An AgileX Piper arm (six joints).
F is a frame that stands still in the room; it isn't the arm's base.
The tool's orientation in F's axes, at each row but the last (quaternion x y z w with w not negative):
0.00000 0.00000 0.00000 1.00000
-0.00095 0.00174 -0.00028 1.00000
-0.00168 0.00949 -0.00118 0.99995
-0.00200 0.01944 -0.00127 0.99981
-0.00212 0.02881 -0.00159 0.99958
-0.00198 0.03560 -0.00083 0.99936
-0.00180 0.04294 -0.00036 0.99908
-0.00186 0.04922 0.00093 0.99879
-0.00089 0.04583 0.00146 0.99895
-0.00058 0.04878 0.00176 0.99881
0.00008 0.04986 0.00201 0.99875
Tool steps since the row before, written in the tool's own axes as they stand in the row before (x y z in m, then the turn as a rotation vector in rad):
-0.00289 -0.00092 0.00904 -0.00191 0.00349 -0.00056
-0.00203 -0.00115 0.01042 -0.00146 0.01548 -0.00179
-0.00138 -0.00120 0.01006 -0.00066 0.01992 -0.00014
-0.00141 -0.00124 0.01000 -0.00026 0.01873 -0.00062
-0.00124 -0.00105 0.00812 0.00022 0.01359 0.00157
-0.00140 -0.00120 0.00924 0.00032 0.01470 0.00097
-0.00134 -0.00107 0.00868 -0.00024 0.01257 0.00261
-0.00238 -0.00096 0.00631 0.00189 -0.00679 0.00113
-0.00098 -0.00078 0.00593 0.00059 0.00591 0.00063
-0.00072 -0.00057 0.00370 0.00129 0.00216 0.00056
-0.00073 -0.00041 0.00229 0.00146 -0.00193 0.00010
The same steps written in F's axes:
-0.00289 -0.00092 0.00904 -0.00191 0.00349 -0.00056
-0.00199 -0.00113 0.01043 -0.00146 0.01548 -0.00181
-0.00119 -0.00116 0.01009 -0.00062 0.01992 -0.00019
-0.00102 -0.00120 0.01005 -0.00024 0.01873 -0.00069
-0.00077 -0.00101 0.00818 0.00035 0.01360 0.00150
-0.00074 -0.00116 0.00932 0.00041 0.01470 0.00089
-0.00059 -0.00104 0.00877 -0.00001 0.01258 0.00258
-0.00175 -0.00094 0.00652 0.00201 -0.00678 0.00096
-0.00043 -0.00077 0.00600 0.00063 0.00591 0.00056
-0.00035 -0.00057 0.00375 0.00133 0.00217 0.00043
-0.00050 -0.00041 0.00235 0.00147 -0.00192 -0.00005

